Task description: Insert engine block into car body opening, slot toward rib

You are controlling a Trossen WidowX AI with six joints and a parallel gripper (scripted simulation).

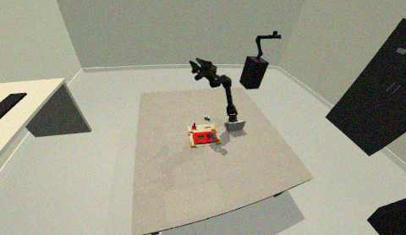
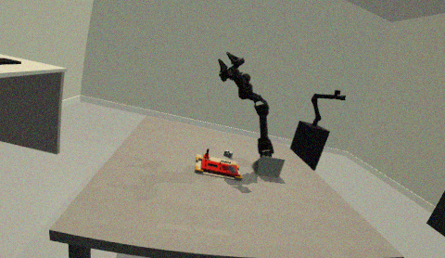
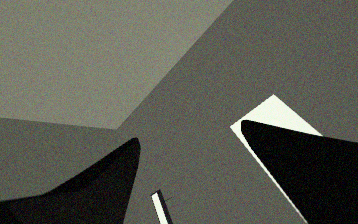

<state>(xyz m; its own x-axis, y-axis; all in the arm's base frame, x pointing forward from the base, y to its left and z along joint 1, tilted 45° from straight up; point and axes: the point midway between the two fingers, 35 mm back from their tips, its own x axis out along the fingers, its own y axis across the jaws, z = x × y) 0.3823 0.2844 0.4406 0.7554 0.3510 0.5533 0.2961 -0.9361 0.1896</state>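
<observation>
My gripper tip is 190 mm past the engine block, 20 mm to the left of it and 580 mm above it.
</observation>
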